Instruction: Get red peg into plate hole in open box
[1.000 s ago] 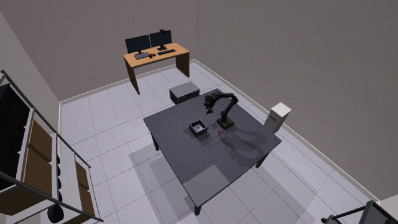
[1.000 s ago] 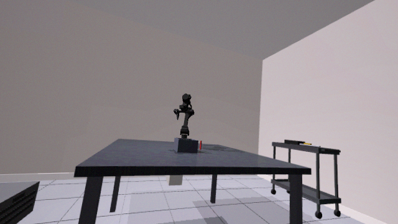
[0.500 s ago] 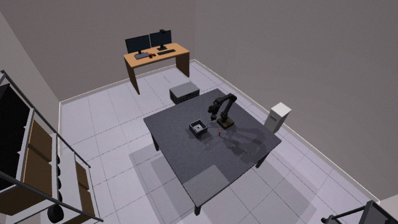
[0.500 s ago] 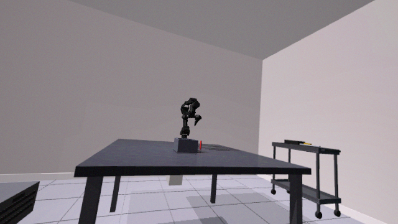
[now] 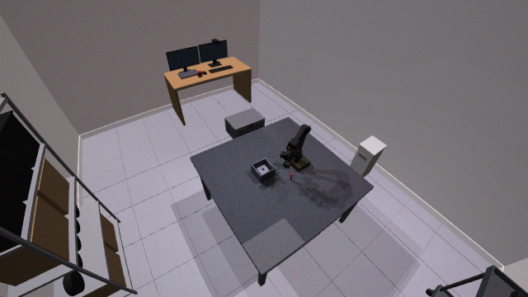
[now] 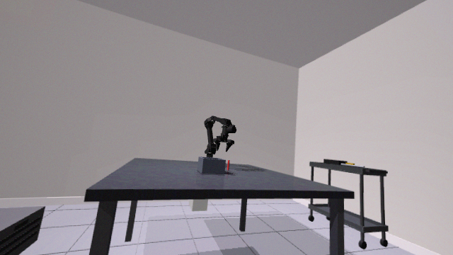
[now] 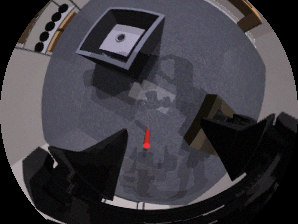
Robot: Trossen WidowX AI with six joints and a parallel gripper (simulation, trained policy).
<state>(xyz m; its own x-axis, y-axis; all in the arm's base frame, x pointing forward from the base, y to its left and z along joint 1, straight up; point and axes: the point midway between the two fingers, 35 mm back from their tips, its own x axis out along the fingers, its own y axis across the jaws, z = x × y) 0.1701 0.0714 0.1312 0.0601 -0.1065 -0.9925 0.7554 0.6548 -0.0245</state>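
Now: gripper tip 20 mm past the red peg, 70 mm to the right of it and 110 mm above it. The rest, counted from my gripper tip: grey box (180 mm ahead, 110 mm to the right, 120 mm below).
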